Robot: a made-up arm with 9 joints.
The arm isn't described. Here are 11 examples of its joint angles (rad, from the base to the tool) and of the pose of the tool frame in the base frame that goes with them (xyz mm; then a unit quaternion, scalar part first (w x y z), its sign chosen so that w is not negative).
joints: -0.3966 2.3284 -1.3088 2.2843 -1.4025 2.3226 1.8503 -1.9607 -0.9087
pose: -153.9 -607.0 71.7 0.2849 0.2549 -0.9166 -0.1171
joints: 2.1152 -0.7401 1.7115 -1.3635 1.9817 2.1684 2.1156 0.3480 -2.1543
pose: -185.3 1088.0 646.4 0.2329 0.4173 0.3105 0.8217
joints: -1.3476 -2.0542 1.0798 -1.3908 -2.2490 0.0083 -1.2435 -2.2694 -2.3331
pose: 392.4 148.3 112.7 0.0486 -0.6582 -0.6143 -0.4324
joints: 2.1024 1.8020 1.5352 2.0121 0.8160 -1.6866 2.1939 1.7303 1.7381
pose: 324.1 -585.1 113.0 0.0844 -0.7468 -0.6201 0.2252
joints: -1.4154 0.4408 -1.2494 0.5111 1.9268 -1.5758 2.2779 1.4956 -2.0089
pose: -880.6 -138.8 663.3 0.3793 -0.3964 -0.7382 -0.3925
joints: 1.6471 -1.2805 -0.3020 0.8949 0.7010 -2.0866 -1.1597 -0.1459 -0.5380
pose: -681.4 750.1 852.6 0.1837 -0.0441 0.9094 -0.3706
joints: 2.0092 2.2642 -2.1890 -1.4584 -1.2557 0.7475 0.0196 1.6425 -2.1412
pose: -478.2 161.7 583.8 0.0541 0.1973 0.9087 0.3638
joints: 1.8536 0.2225 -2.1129 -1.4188 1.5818 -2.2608 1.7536 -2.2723 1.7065
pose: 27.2 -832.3 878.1 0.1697 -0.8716 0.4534 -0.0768
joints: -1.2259 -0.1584 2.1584 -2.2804 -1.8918 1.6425 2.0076 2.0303 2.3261
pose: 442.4 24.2 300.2 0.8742 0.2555 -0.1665 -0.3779
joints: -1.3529 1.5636 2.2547 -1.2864 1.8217 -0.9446 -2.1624 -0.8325 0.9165
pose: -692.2 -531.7 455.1 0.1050 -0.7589 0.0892 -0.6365
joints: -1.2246 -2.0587 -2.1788 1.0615 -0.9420 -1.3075 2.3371 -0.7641 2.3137
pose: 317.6 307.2 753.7 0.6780 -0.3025 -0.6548 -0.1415
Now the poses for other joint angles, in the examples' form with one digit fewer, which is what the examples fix.
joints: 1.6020 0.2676 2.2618 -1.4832 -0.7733 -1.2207 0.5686 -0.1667 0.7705
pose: -257 -207 861 0.206 0.368 0.862 -0.282
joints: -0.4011 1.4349 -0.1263 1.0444 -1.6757 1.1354 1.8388 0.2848 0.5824
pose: -398 -267 227 0.060 0.457 -0.224 0.859
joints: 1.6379 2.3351 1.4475 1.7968 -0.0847 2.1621 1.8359 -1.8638 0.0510
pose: 547 -374 -883 0.150 0.705 -0.462 -0.516
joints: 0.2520 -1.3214 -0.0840 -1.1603 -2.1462 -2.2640 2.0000 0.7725 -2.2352
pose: -339 -737 492 0.444 0.424 -0.753 0.237
